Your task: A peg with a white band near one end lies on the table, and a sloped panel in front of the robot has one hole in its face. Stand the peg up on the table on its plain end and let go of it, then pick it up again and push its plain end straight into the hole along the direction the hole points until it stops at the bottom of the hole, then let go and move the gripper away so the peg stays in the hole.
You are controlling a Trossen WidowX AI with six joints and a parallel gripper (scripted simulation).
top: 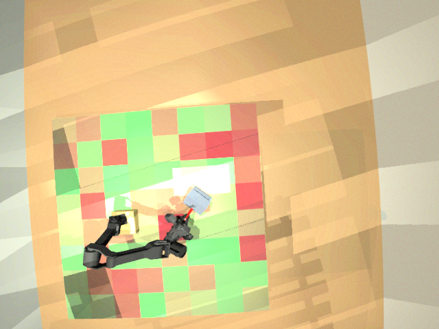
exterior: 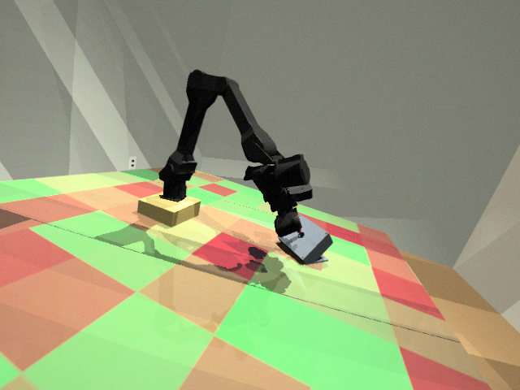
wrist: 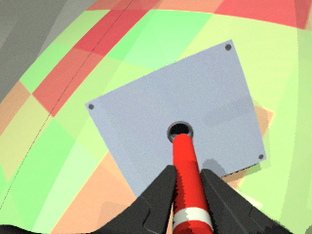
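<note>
The grey sloped panel lies 60 mm below my gripper tip, 50 mm ahead of it and 40 mm to the left of it. The rest, counted from my gripper tip: red peg 10 mm to the right, 10 mm behind, 10 mm above.
</note>
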